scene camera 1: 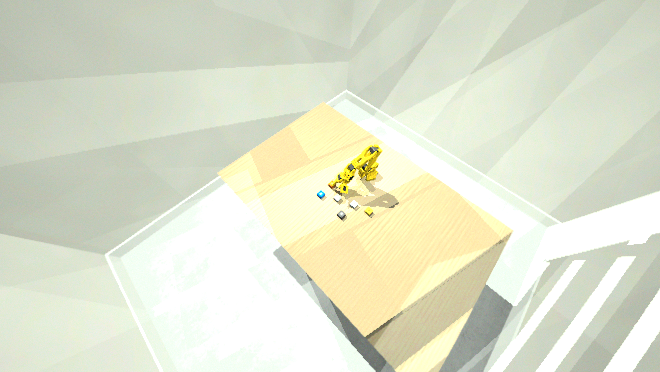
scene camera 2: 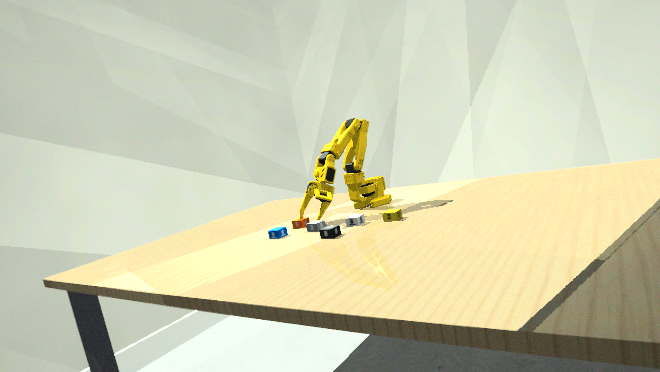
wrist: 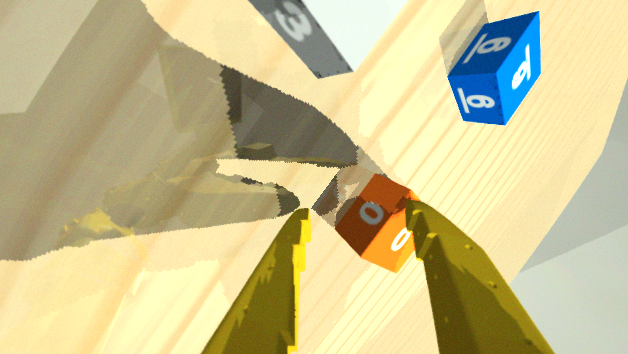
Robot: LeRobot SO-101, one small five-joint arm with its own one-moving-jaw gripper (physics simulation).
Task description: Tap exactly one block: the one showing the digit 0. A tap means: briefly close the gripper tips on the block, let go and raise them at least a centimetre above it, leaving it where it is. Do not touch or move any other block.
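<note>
The orange block showing 0 (scene camera 1: 331, 186) (scene camera 2: 299, 224) (wrist: 375, 220) stands on the table, partly covered by a jaw in scene camera 1 and the wrist view. My gripper (scene camera 1: 338, 188) (scene camera 2: 310, 218) (wrist: 358, 206) is partly open, tips low at the block. In the wrist view the right jaw's tip overlaps the block's right side. A strip of table shows between the left jaw's tip and the block's left side, so the two jaws do not plainly press on it. Whether the right jaw touches it is hard to tell.
A blue block (scene camera 1: 321, 194) (scene camera 2: 277, 233) (wrist: 495, 70), a light grey block (scene camera 1: 337, 198) (scene camera 2: 315, 226), a white block (scene camera 1: 354, 204) (scene camera 2: 355, 220), a black block (scene camera 1: 341, 215) (scene camera 2: 330, 232) and a yellow block (scene camera 1: 369, 212) (scene camera 2: 392, 215) stand nearby. A grey block showing 3 (wrist: 305, 40) is cut off.
</note>
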